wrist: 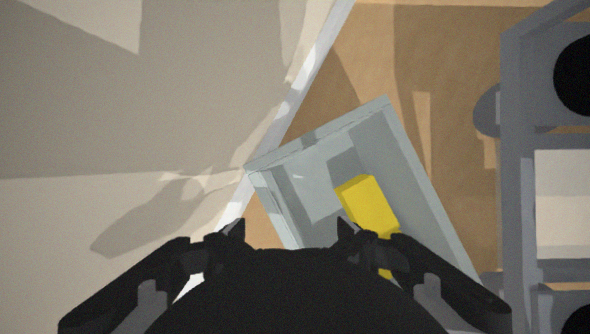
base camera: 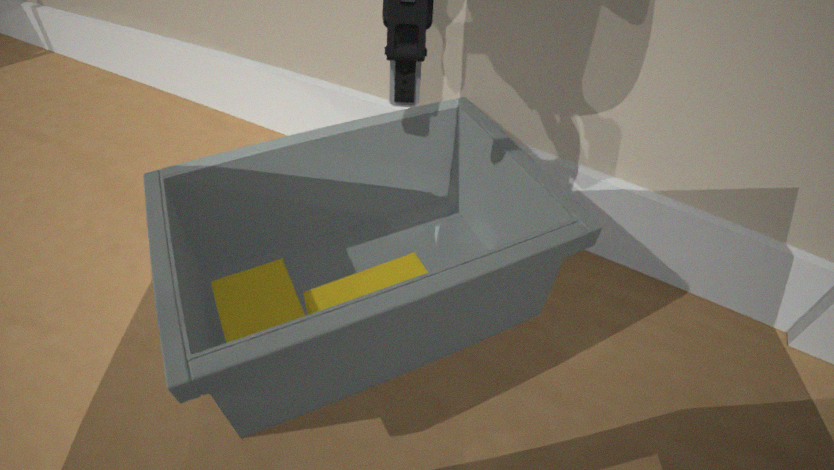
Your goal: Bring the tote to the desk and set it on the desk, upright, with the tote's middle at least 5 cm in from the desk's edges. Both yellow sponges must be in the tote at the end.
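Frame: origin at the arm's base, x up, y ahead, z left, level; millimetres.
Where they show: gripper, between the fingertips: (wrist: 291, 227) (base camera: 405, 77).
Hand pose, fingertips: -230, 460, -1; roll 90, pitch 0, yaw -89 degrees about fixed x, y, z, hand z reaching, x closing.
Observation:
Each offset is from my fingertips to the centre of the thing, as dx, dy, dz. Level surfaces: height alone.
The grey tote {-106, -98, +31} (base camera: 396, 332) (wrist: 425, 186) stands upright on the floor, one corner close to the wall. One yellow sponge {-141, -157, +104} (base camera: 256, 300) lies in the tote's left part in the base view; a small bit of it shows behind the right finger in the wrist view. The other yellow sponge {-141, -137, +17} (base camera: 367, 280) (wrist: 370, 205) lies beside it, partly hidden by the near rim in the base view. My gripper (base camera: 403, 102) (wrist: 291, 227) is open and empty, pointing down above the tote's long rim on the wall side. In the wrist view its fingertips appear on either side of that rim. The desk does not show.
The wall (base camera: 700, 116) (wrist: 75, 125) with its white baseboard (base camera: 175, 75) (wrist: 305, 70) runs close behind the tote. The robot's grey base frame (wrist: 511, 200) is at the right in the wrist view, across a strip of wooden floor {dx -166} (base camera: 75, 204) (wrist: 460, 75) from the tote.

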